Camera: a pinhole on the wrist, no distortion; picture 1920 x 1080 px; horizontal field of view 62.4 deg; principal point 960.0 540.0 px. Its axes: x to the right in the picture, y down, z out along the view. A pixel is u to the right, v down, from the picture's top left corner.
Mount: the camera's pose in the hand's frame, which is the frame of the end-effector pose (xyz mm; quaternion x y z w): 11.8 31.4 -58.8 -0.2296 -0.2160 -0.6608 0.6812
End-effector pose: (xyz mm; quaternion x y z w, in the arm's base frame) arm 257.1 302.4 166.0 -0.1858 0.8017 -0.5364 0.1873
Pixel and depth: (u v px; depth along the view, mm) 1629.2 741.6 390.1
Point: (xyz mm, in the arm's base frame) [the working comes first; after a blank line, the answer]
In the camera's frame: 164.7 49.6 390.1

358.8 37.5 -89.9
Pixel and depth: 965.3 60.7 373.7
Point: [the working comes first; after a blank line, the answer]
In the camera's frame: 1.2 -113.0 373.7

438.9 247.3 -144.6
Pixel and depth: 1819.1 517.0 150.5
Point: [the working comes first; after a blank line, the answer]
In the camera's frame: 81.6 -2.2 150.5

295.1 228.1 73.3
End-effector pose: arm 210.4 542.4 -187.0 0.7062 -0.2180 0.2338 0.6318
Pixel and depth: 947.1 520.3 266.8
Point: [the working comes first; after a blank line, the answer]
In the camera's frame: -2.2 -3.3 266.8

111.2 368.8 -42.3
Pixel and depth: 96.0 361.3 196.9
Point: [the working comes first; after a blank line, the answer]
In the camera's frame: -107.3 -22.2 196.9

61.1 482.3 -12.2
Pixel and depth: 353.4 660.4 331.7
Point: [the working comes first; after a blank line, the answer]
In the camera's frame: -126.9 25.2 331.7

45.7 376.9 85.1
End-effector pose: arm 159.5 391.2 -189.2 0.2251 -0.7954 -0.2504 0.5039
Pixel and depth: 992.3 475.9 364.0
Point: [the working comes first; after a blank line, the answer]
In the camera's frame: 7.4 -14.7 364.0

-83.8 619.4 -124.0
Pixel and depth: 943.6 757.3 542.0
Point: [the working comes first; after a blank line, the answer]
In the camera's frame: -5.6 74.3 542.0

-252.7 678.9 -36.2
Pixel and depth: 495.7 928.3 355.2
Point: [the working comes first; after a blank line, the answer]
In the camera's frame: -104.0 87.0 355.2

-61.2 613.2 25.3
